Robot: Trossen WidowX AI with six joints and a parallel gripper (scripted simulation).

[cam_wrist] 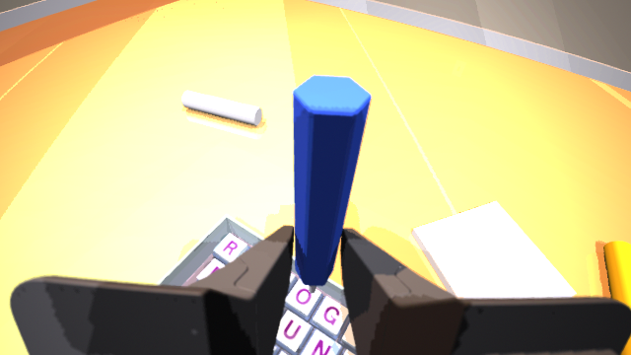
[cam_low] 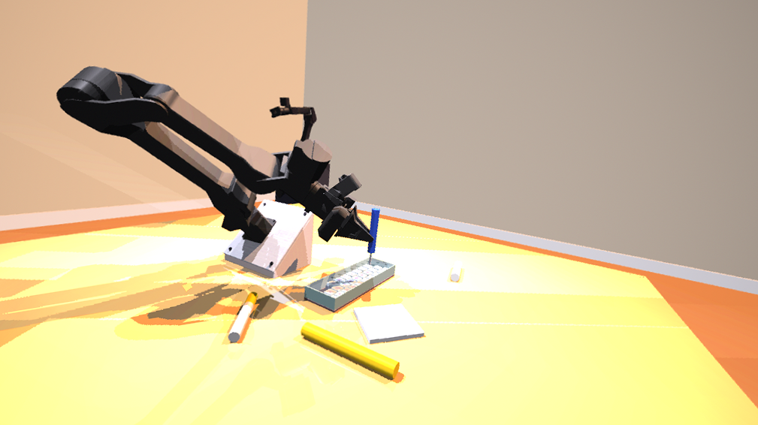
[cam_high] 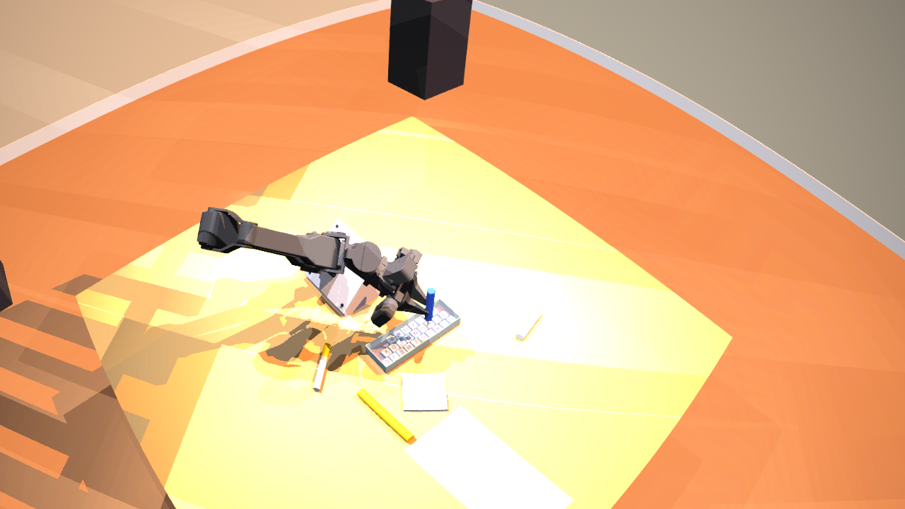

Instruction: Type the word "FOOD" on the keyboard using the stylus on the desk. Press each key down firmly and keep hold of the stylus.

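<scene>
Right now my gripper tip is 110 mm to the left of the white pad, 100 mm short of it and 100 mm above it. Also, from my gripper tip: white cylinder: 190 mm to the left, 140 mm ahead, 90 mm below; blue stylus: 20 mm below; yellow cylinder: 210 mm to the right, 90 mm below, 90 mm ahead.
</scene>
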